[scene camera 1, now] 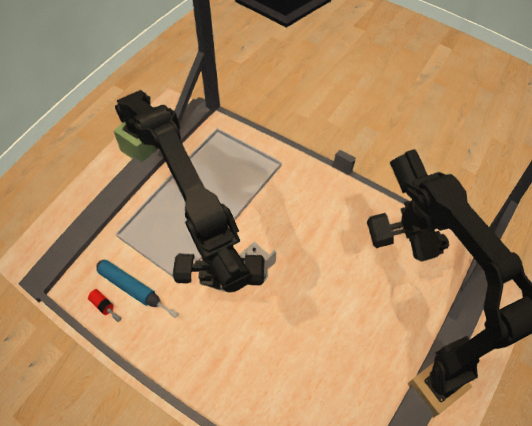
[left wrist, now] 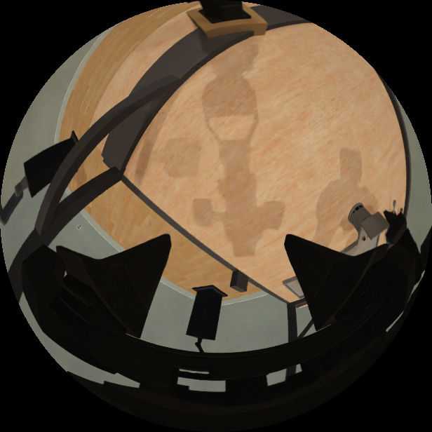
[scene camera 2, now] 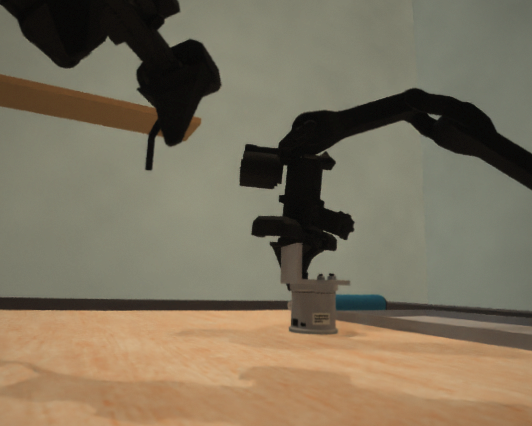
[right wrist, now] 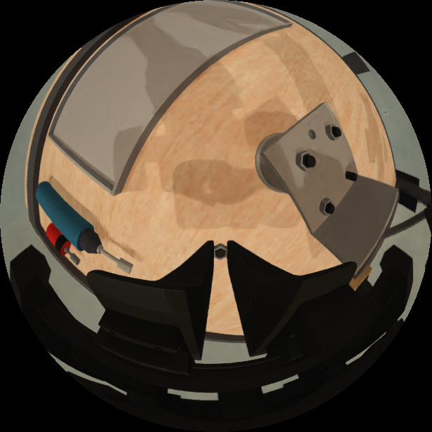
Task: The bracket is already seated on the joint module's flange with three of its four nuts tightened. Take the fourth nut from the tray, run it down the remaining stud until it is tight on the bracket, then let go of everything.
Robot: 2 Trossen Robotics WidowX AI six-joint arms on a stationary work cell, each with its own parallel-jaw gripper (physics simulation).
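Seen in the pictures: left gripper, fingertip midpoint: (scene camera 1: 406, 231) (scene camera 2: 134, 108); right gripper, fingertip midpoint: (scene camera 1: 222, 288); left arm's base, link origin: (scene camera 1: 443, 383).
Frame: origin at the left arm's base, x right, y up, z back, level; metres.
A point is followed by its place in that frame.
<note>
The grey bracket (scene camera 1: 254, 248) (scene camera 2: 291, 262) (left wrist: 374, 225) (right wrist: 325, 175) sits on the joint module (scene camera 2: 314, 310) @(x -0.158, y -0.017, z -0.463 m) (left wrist: 356, 212). In the right wrist view, three nuts (right wrist: 334, 132) (right wrist: 306, 160) (right wrist: 327, 207) are on its studs, and a bare stud (right wrist: 351, 176) stands near its upright wall. My right gripper (right wrist: 219, 246) is shut on the fourth nut (right wrist: 220, 251), to the left of the bracket plate in that view. In scene camera 2 its fingertips are partly hidden behind the bracket. My left gripper (left wrist: 229, 240) is open and empty, high and away from the bracket.
The grey tray (scene camera 1: 150, 230) @(x -0.347, y -0.042, z -0.704 m) (right wrist: 100, 110) lies beside the module. A blue driver (scene camera 1: 126, 281) @(x -0.460, y -0.005, z -0.587 m) (right wrist: 65, 215) and a red driver (scene camera 1: 100, 301) @(x -0.538, y -0.012, z -0.577 m) (right wrist: 57, 239) lie near the tray. A dark frame (scene camera 1: 90, 222) @(x -0.477, y -0.026, z -0.802 m) borders the table.
</note>
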